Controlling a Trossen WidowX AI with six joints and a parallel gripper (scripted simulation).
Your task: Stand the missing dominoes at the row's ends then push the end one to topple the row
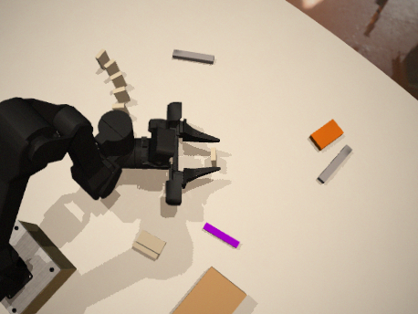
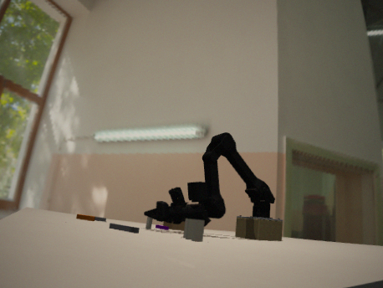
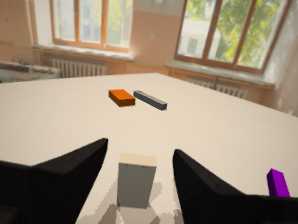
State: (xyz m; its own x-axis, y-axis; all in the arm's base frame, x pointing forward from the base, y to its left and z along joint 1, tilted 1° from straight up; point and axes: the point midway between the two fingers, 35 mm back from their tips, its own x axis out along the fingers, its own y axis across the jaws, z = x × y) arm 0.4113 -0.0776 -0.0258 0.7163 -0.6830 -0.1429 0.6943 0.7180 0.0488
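Now: the purple bar 110 mm to the right of my gripper tip, 100 mm behind it and 40 mm below it. Also, from my gripper tip: orange block: 200 mm ahead, 120 mm to the right, 40 mm below; box: 210 mm behind, 180 mm to the right, 20 mm below.
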